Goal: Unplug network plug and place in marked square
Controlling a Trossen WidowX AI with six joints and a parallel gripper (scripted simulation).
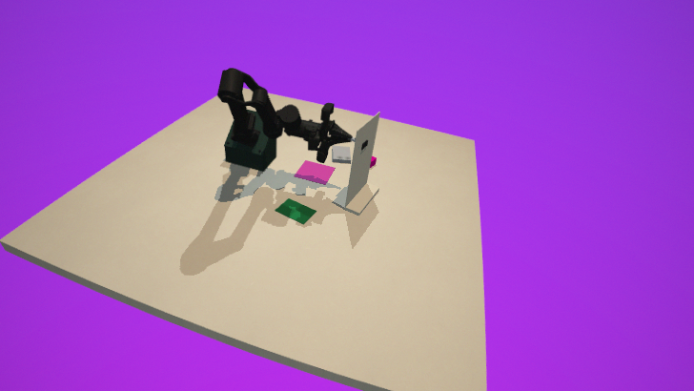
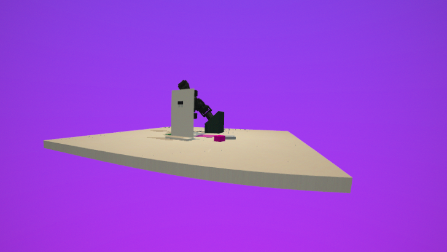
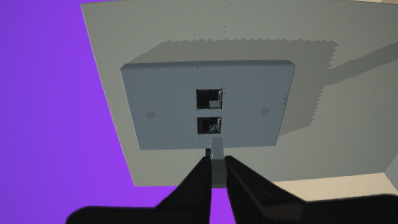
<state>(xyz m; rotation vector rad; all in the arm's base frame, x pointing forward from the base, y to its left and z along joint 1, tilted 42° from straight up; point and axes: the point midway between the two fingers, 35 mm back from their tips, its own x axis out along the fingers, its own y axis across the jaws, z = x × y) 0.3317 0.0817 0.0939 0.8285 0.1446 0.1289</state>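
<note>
The magenta marked square is 20 cm below my gripper tip, 14 cm behind it and 6 cm to the left of it. Round my gripper tip: grey network plug: right at my gripper tip; then upright grey panel: 8 cm below, 5 cm ahead, 1 cm to the right.
</note>
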